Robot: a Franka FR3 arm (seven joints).
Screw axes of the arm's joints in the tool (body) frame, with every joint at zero. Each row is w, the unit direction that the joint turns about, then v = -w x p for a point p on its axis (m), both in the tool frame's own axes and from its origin. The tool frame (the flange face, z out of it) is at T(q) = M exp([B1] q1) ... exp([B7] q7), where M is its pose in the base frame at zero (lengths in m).
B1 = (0, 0, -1, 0.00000, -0.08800, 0.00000)
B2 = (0, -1, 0, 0.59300, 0.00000, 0.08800)
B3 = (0, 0, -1, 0.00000, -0.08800, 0.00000)
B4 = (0, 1, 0, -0.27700, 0.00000, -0.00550)
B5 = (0, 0, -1, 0.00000, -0.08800, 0.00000)
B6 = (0, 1, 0, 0.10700, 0.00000, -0.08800)
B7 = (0, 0, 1, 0.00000, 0.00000, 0.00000)
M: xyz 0.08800 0.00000 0.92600 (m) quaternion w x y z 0 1 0 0
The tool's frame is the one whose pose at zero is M.
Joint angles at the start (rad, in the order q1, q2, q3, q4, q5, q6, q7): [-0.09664 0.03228 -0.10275 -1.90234 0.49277 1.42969 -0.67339]
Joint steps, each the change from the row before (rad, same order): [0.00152 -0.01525 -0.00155 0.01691 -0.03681 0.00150 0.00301]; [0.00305 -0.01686 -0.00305 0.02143 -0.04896 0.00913 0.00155]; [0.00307 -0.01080 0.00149 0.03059 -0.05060 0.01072 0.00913]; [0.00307 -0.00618 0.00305 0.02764 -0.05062 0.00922 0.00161]
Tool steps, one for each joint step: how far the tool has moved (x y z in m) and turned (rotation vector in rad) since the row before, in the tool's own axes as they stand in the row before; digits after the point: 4 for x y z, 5 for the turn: [-0.0034 -0.0055 -0.0122 -0.04760 0.00026 -0.00696]; [-0.0037 -0.0050 -0.0157 -0.06554 0.00374 -0.00839]; [-0.0009 -0.0052 -0.0170 -0.07074 0.00471 -0.00415]; [-0.0002 -0.0032 -0.0141 -0.06593 -0.00149 -0.00912]
